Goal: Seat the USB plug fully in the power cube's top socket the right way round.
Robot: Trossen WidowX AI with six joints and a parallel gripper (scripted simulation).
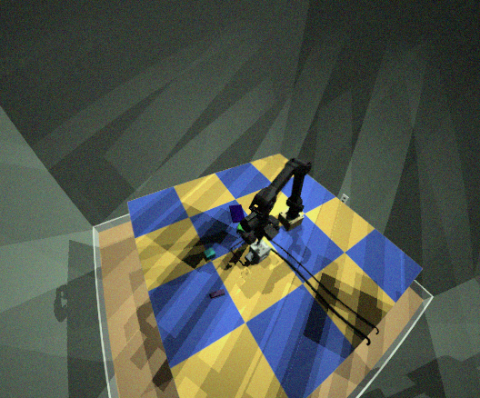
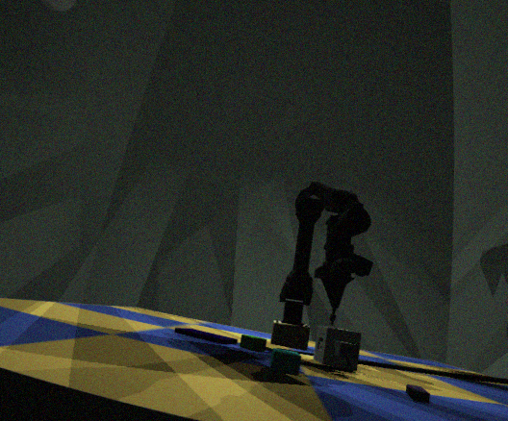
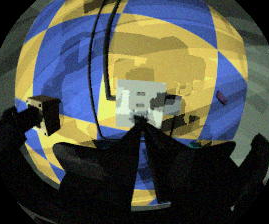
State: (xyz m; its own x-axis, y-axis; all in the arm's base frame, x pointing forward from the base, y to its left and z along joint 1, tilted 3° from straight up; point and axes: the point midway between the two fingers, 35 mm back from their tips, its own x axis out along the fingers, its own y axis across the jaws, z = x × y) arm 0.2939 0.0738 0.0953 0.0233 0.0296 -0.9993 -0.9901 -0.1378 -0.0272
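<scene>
My gripper tip is now 2 cm above the small dark USB plug. Also, from my gripper tip: teal block (22 cm ahead, 11 cm to the right, 11 cm below); dark purple slab (28 cm to the right, 11 cm below, 4 cm behind); green block (17 cm to the right, 11 cm below).
</scene>
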